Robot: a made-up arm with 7 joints. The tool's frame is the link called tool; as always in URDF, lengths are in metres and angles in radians.
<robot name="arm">
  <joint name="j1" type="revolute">
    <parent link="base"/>
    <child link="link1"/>
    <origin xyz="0.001 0.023 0.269" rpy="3.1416 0 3.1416"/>
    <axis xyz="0 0 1"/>
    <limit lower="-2.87" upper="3.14" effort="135" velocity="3.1"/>
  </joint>
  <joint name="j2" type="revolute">
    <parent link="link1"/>
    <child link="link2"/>
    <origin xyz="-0.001 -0.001 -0.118" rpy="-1.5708 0 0"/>
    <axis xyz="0 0 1"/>
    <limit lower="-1.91" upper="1.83" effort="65" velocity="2.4"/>
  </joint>
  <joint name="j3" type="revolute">
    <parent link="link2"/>
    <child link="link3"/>
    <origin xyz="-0.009 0.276 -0.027" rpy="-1.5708 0 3.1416"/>
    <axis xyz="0 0 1"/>
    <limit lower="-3.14" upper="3.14" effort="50" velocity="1.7"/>
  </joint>
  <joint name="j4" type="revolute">
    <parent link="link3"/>
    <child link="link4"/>
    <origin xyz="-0.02 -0.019 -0.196" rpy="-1.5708 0 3.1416"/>
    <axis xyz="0 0 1"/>
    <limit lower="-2.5" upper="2.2" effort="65" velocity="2.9"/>
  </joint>
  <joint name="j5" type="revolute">
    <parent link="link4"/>
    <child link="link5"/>
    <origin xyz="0.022 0.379 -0.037" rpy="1.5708 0 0"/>
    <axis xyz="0 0 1"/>
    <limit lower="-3.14" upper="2.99" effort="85" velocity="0.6"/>
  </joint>
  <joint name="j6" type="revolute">
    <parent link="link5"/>
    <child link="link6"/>
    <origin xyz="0.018 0.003 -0.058" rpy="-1.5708 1.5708 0"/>
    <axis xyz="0 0 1"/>
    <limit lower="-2.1" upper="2.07" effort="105" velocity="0.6"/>
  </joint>
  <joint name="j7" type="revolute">
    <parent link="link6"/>
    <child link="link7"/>
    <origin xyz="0.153 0.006 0.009" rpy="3.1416 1.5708 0"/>
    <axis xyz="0 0 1"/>
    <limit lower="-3.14" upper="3.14" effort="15" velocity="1.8"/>
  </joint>
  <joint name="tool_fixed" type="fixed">
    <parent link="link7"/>
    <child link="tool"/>
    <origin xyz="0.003 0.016 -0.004" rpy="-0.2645 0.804 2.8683"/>
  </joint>
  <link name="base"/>
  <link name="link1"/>
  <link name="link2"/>
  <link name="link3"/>
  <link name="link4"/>
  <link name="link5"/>
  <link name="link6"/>
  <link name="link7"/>
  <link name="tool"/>
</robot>
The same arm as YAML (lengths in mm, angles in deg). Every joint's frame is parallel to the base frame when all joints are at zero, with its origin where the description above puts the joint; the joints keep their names.
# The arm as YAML. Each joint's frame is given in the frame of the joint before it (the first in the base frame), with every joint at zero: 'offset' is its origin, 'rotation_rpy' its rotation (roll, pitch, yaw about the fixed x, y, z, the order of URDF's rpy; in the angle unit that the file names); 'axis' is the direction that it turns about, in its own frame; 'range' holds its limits. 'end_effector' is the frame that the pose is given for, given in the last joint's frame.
length_unit: mm
angle_unit: deg
chain:
  - id: j1
    offset: [1.0, 23.0, 269.0]
    rotation_rpy: [0.0, 0.0, 0.0]
    axis: [0.0, 0.0, -1.0]
    range: [-164.44, 179.91]
  - id: j2
    offset: [1.0, -1.0, 118.0]
    rotation_rpy: [0.0, 0.0, 0.0]
    axis: [0.0, 1.0, 0.0]
    range: [-109.43, 104.85]
  - id: j3
    offset: [9.0, -27.0, 276.0]
    rotation_rpy: [0.0, 0.0, 0.0]
    axis: [0.0, 0.0, -1.0]
    range: [-179.91, 179.91]
  - id: j4
    offset: [-20.0, 19.0, 196.0]
    rotation_rpy: [0.0, 0.0, 0.0]
    axis: [0.0, 1.0, 0.0]
    range: [-143.24, 126.05]
  - id: j5
    offset: [-22.0, -37.0, 379.0]
    rotation_rpy: [0.0, 0.0, 0.0]
    axis: [0.0, 0.0, -1.0]
    range: [-179.91, 171.31]
  - id: j6
    offset: [-18.0, 3.0, 58.0]
    rotation_rpy: [0.0, 0.0, 0.0]
    axis: [0.0, 1.0, 0.0]
    range: [-120.32, 118.6]
  - id: j7
    offset: [6.0, 9.0, 153.0]
    rotation_rpy: [0.0, 0.0, 0.0]
    axis: [0.0, 0.0, -1.0]
    range: [-179.91, 179.91]
end_effector:
  offset: [-16.0, -3.0, 4.0]
  rotation_rpy: [164.85, -46.07, 105.66]

